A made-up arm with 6 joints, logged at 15 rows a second.
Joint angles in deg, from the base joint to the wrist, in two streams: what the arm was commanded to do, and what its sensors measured. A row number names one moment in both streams.
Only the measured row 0 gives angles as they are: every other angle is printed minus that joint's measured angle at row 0.
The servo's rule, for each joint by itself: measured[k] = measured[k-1] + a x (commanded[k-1-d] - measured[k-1]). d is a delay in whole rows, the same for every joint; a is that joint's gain. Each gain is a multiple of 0.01, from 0.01 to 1. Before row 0 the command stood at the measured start. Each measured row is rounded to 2 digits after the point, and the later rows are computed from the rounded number. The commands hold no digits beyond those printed.
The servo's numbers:
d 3
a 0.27 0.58 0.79 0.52 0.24 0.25
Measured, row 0: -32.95 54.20 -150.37 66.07 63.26 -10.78
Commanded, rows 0 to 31: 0.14 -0.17 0.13 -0.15 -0.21 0.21; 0.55 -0.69 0.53 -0.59 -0.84 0.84; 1.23 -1.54 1.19 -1.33 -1.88 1.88; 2.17 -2.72 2.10 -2.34 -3.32 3.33; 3.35 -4.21 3.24 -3.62 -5.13 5.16; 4.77 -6.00 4.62 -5.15 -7.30 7.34; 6.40 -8.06 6.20 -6.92 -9.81 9.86; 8.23 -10.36 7.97 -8.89 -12.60 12.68; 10.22 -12.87 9.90 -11.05 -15.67 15.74; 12.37 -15.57 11.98 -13.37 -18.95 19.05; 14.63 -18.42 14.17 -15.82 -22.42 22.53; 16.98 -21.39 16.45 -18.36 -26.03 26.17; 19.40 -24.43 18.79 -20.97 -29.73 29.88; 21.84 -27.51 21.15 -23.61 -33.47 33.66; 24.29 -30.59 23.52 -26.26 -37.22 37.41; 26.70 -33.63 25.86 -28.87 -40.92 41.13; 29.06 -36.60 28.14 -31.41 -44.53 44.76; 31.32 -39.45 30.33 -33.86 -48.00 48.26; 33.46 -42.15 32.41 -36.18 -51.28 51.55; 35.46 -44.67 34.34 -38.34 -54.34 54.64; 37.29 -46.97 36.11 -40.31 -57.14 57.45; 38.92 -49.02 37.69 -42.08 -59.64 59.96; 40.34 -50.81 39.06 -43.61 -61.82 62.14; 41.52 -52.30 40.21 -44.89 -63.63 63.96; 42.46 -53.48 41.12 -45.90 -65.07 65.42; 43.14 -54.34 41.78 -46.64 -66.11 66.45; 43.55 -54.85 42.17 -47.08 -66.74 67.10; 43.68 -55.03 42.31 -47.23 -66.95 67.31; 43.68 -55.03 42.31 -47.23 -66.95 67.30; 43.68 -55.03 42.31 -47.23 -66.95 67.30; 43.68 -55.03 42.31 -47.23 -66.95 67.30; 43.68 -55.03 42.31 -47.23 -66.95 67.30
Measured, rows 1 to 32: 0.00 0.00 0.00 0.00 0.00 0.00; 0.00 0.00 0.00 0.00 0.00 0.00; 0.00 0.00 0.00 0.00 0.00 0.00; 0.04 -0.10 0.10 -0.08 -0.05 0.05; 0.18 -0.44 0.44 -0.35 -0.24 0.25; 0.46 -1.08 1.03 -0.86 -0.63 0.66; 0.92 -2.03 1.88 -1.63 -1.28 1.33; 1.58 -3.29 2.95 -2.66 -2.20 2.29; 2.44 -4.86 4.27 -3.95 -3.42 3.55; 3.51 -6.72 5.79 -5.49 -4.95 5.13; 4.78 -8.83 7.51 -7.26 -6.79 7.02; 6.25 -11.17 9.40 -9.23 -8.92 9.20; 7.90 -13.72 11.44 -11.38 -11.33 11.66; 9.72 -16.45 13.60 -13.69 -13.99 14.38; 11.68 -19.32 15.85 -16.12 -16.88 17.33; 13.76 -22.28 18.17 -18.64 -19.96 20.47; 15.94 -25.31 20.52 -21.22 -23.20 23.77; 18.19 -28.37 22.89 -23.84 -26.56 27.18; 20.49 -31.42 25.24 -26.46 -30.01 30.67; 22.80 -34.42 27.53 -29.03 -33.49 34.19; 25.10 -37.34 29.74 -31.54 -36.97 37.71; 27.36 -40.13 31.85 -33.95 -40.40 41.17; 29.55 -42.76 33.82 -36.23 -43.75 44.54; 31.64 -45.20 35.63 -38.35 -46.96 47.77; 33.61 -47.42 37.26 -40.29 -50.00 50.82; 35.43 -49.39 38.68 -42.02 -52.84 53.65; 37.07 -51.08 39.89 -43.51 -55.43 56.23; 38.53 -52.47 40.86 -44.75 -57.74 58.53; 39.77 -53.55 41.59 -45.73 -59.75 60.51; 40.79 -54.30 42.05 -46.43 -61.43 62.16; 41.57 -54.72 42.26 -46.85 -62.75 63.45; 42.14 -54.90 42.30 -47.05 -63.76 64.41
